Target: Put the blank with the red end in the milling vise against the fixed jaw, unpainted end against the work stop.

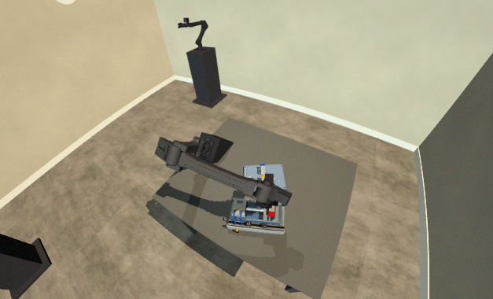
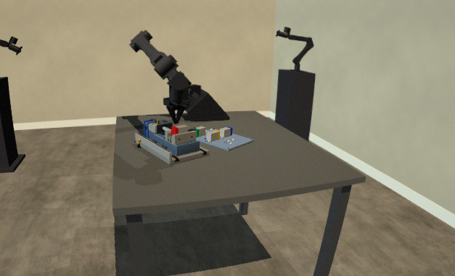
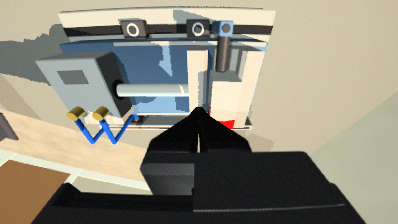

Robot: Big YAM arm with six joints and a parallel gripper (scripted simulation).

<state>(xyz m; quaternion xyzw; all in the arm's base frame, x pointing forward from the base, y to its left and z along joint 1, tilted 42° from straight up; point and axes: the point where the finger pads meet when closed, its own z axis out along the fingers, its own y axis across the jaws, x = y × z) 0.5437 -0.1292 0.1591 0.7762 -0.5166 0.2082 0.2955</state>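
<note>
Now: the grey bar with red end 2 cm ahead of my hand, 1 cm to the left of it and 3 cm below it. The rest, counted from my hand: fixed jaw (5 cm ahead, 2 cm to the left, 5 cm below); moving jaw (5 cm below); work stop rod (6 cm to the left, 4 cm below).
</note>
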